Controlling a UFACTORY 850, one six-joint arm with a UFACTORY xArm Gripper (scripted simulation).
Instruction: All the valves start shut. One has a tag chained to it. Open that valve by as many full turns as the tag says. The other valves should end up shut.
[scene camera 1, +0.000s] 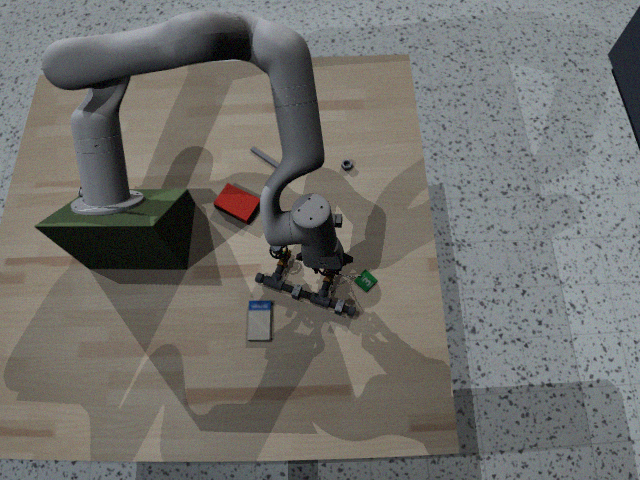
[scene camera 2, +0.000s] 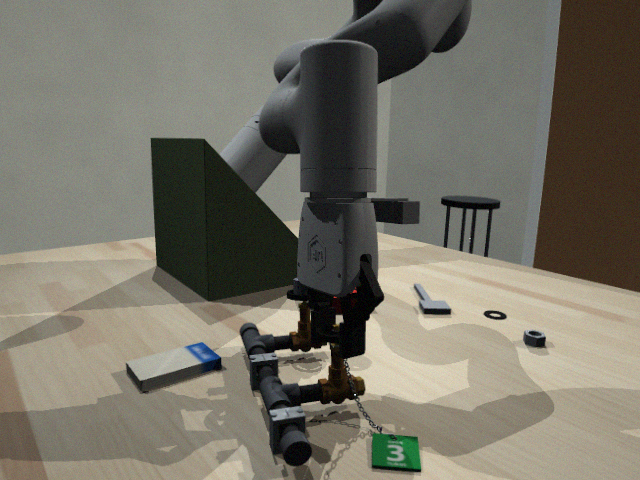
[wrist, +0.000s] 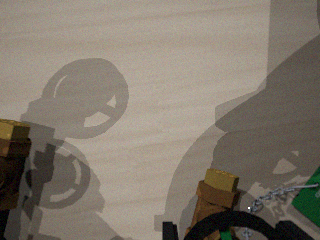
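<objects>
In the wrist view a grey-and-blue block is out of frame. Scene camera 1 and scene camera 2 do show me the block, and on the block (scene camera 1: 259, 320) and (scene camera 2: 172, 360) are the same spot.
</objects>
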